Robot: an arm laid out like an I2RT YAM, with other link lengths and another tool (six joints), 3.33 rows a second.
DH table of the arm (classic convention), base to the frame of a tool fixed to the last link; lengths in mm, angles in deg. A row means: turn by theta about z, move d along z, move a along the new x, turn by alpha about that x. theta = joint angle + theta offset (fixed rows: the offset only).
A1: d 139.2; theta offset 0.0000; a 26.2; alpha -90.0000
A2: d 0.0; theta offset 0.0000; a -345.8; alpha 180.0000
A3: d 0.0; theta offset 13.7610; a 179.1; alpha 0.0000
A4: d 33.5; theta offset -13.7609; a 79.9; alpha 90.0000
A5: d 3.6; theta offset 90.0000; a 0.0; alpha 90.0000
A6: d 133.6; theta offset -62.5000; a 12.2; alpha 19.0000
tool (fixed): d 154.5; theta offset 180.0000; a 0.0; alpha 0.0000
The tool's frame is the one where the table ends.
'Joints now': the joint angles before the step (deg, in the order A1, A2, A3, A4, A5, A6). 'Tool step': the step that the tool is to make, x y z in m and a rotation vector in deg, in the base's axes. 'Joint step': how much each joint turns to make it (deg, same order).
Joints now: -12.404, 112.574, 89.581, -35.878, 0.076, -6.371
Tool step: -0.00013, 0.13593, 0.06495, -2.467, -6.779, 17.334
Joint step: 14.032, -7.759, -0.001, -0.808, -0.394, -3.760
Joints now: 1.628, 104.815, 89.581, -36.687, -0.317, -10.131
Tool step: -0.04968, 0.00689, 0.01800, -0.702, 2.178, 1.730
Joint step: 0.940, -6.339, -0.003, -8.544, 0.022, -1.005
